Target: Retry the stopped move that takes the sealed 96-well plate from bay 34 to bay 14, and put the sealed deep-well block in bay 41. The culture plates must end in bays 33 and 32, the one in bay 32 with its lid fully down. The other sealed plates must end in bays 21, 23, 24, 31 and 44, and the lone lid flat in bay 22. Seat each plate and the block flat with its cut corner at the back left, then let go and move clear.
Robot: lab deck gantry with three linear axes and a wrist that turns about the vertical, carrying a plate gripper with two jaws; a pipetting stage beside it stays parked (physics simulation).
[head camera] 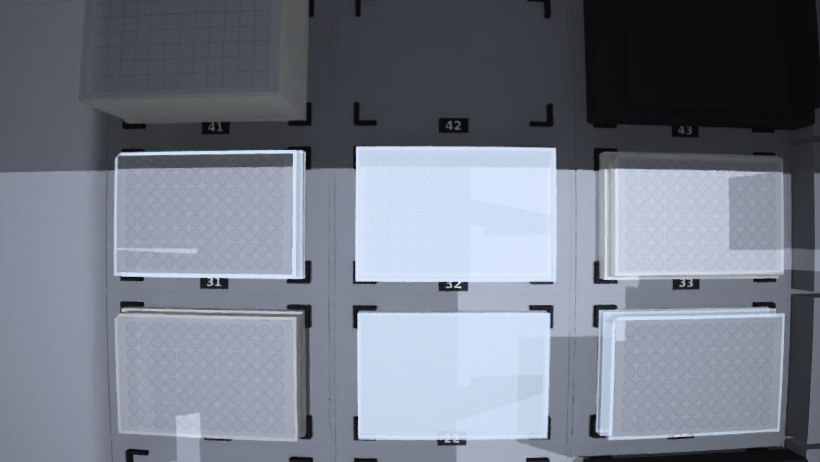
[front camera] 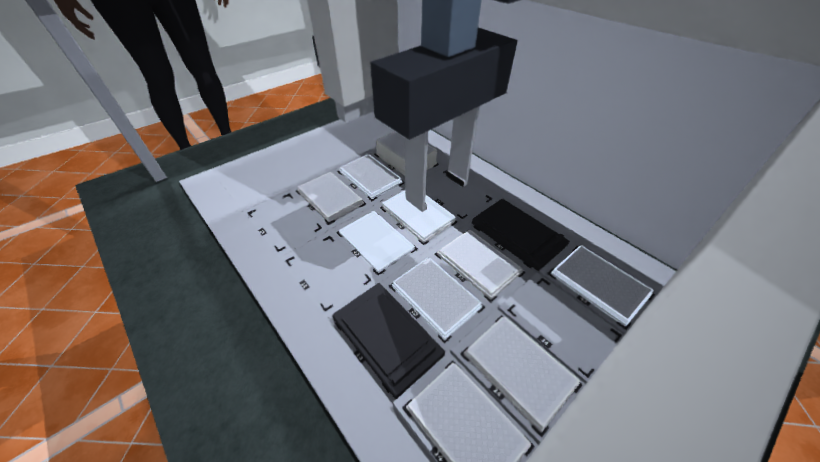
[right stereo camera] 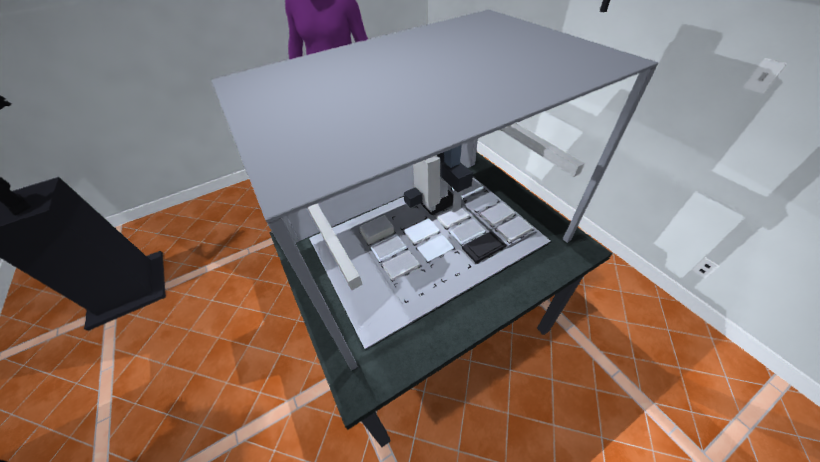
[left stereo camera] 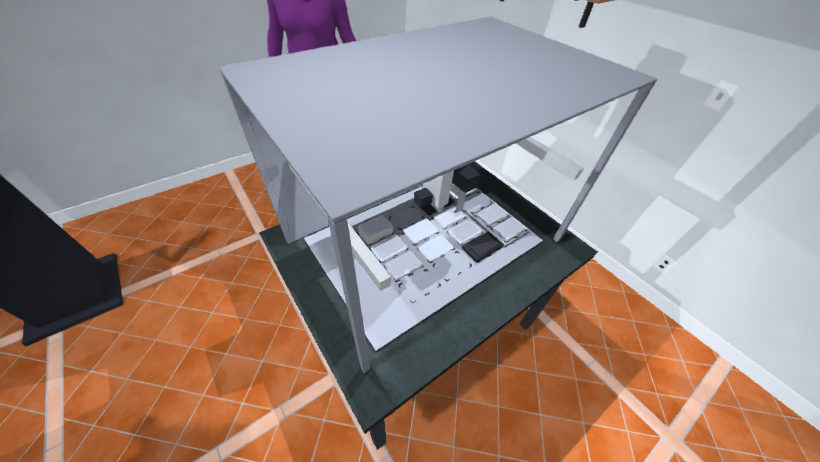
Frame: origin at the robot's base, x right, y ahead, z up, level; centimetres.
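Seen in the pictures: gripper, between the fingertips: [front camera: 436, 191] [right stereo camera: 450, 204] [left stereo camera: 451, 204]; robot's base, origin of its link: [front camera: 250, 213] [right stereo camera: 406, 302] [left stereo camera: 412, 302].
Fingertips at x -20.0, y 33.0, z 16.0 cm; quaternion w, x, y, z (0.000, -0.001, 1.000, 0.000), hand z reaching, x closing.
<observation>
Pixels of each thing's top centre, then the offset from my fingertips to it. "pt": a spot on its surface instead.
- sealed plate, centre of its top: [front camera: 467, 423] [right stereo camera: 514, 227] [left stereo camera: 509, 227] dx +15.7, dy +22.6, dz -13.1 cm
- bay 34, a spot on its surface: [front camera: 565, 321] pt dx -6.2, dy +22.8, dz -14.5 cm
- tall deep-well block, centre of its top: [head camera: 179, 28] [front camera: 405, 144] [left stereo camera: 375, 226] [right stereo camera: 376, 226] dx -16.4, dy -26.6, dz -11.8 cm
- bay 32, a spot on its surface: [head camera: 456, 212] pt dx -5.8, dy -10.2, dz -14.3 cm
- bay 33, a spot on its surface: [head camera: 688, 215] [front camera: 475, 255] pt dx -5.7, dy +5.2, dz -14.6 cm
- lone lid, centre of its top: [head camera: 454, 377] [front camera: 375, 238] [right stereo camera: 435, 247] [left stereo camera: 435, 247] dx +5.0, dy -10.2, dz -15.2 cm
- black holder, centre of its top: [head camera: 725, 42] [front camera: 521, 224] [right stereo camera: 440, 198] [left stereo camera: 435, 199] dx -16.5, dy +6.6, dz -12.9 cm
My gripper [front camera: 439, 193] is open and empty, raised above the rear bays; it does not show in the head view. A sealed plate [front camera: 467, 416] lies in bay 14; bay 34 [front camera: 565, 321] is empty. The tall deep-well block [front camera: 405, 153] [head camera: 186, 51] stands in bay 41. Culture plates lie in bay 32 [front camera: 421, 221] [head camera: 456, 212] and bay 33 [front camera: 480, 261] [head camera: 688, 215]; I cannot tell whether the lid in bay 32 is fully down. The lone lid [front camera: 377, 238] [head camera: 453, 373] lies flat in bay 22. Sealed plates lie in bays 21 [head camera: 206, 373], 23 [head camera: 697, 373], 24 [front camera: 523, 370], 31 [head camera: 206, 212] and 44 [front camera: 603, 281].
A black holder [front camera: 519, 229] [head camera: 700, 57] stands in bay 43 and another [front camera: 389, 338] [left stereo camera: 482, 246] [right stereo camera: 483, 247] at the front. A pale upright column [left stereo camera: 438, 192] [right stereo camera: 427, 183] stands over the rear. A pale bar [left stereo camera: 370, 264] [right stereo camera: 335, 246] runs along the left side.
</observation>
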